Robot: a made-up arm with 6 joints.
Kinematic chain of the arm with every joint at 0, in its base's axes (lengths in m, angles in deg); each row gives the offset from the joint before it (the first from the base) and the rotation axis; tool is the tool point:
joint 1: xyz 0 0 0.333 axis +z
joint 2: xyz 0 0 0 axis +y
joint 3: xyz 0 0 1.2 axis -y
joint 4: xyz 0 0 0 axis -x
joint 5: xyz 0.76 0 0 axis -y
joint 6: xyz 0 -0.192 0 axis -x
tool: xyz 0 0 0
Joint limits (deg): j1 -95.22..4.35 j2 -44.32..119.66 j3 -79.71..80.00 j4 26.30..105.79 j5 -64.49..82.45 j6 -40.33..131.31
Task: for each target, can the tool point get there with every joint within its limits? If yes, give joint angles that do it. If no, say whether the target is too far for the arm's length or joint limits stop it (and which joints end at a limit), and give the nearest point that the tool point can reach.
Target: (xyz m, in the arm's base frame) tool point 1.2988 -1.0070 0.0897
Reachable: yes | joints -35.64 72.57 8.64 71.29 45.30 -25.19
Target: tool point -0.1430 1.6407 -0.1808
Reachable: no: joint limits stop it (at a limit: joint 1, joint 2, joint 4) | nearest point 0.2581 0.0720 -0.2020 | short by 1.619 m
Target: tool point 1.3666 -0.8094 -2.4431
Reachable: no: too far | nearest point 1.0608 -0.6283 -1.0213 | short by 1.466 m
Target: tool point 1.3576 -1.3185 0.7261
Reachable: yes | joints -40.42 68.42 53.90 49.97 -32.01 37.22
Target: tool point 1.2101 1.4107 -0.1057
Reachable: no: joint limits stop it (at a limit: joint 1, joint 4) | nearest point 1.3059 0.1517 -0.1057 | short by 1.263 m
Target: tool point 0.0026 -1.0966 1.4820
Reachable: yes | joints -82.72 15.28 4.56 44.74 31.73 50.94
